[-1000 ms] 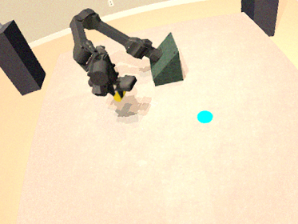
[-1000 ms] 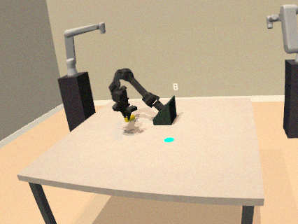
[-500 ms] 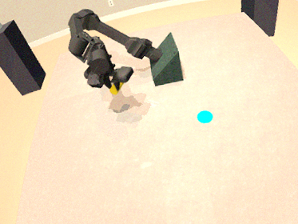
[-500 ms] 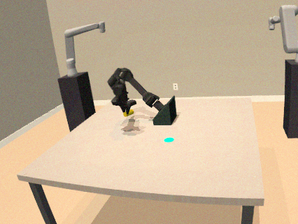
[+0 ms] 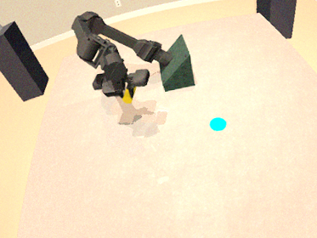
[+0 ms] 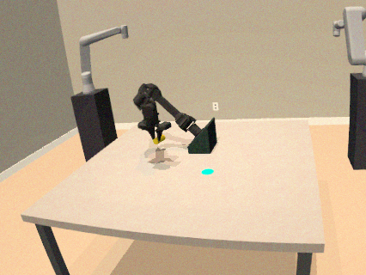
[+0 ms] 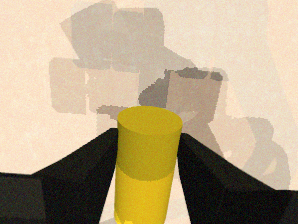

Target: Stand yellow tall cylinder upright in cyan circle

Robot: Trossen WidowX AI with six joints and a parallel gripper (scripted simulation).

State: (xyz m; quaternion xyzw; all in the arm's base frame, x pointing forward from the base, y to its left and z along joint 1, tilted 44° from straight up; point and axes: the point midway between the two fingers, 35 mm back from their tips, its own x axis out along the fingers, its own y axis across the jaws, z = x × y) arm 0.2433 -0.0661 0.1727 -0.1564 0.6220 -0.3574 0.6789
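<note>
Right now the cyan circle is 10 cm ahead of my gripper tip, 28 cm to the left of it and 13 cm below it. Round my gripper tip: yellow cylinder (2 cm behind, 1 cm to the left).
</note>
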